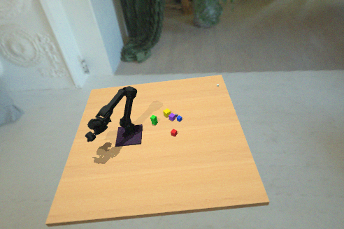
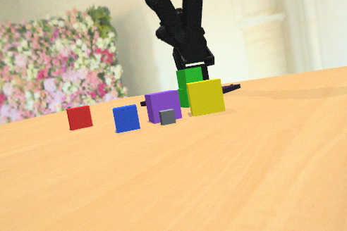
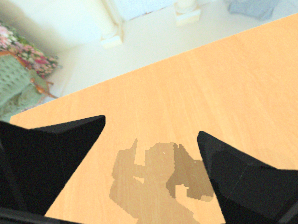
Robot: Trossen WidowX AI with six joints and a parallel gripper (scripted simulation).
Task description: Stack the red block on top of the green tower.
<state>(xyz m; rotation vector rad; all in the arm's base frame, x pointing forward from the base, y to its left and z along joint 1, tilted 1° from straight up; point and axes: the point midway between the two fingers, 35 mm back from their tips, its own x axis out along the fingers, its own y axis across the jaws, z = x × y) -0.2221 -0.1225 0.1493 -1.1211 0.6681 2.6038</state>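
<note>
My gripper tip is 580 mm short of the red block, 40 mm to the right of it and 120 mm above it. The rest, counted from my gripper tip: small grey block 620 mm ahead, 240 mm to the left, 120 mm below; yellow block 550 mm ahead, 260 mm to the left, 110 mm below; purple block 590 mm ahead, 210 mm to the left, 110 mm below.
</note>
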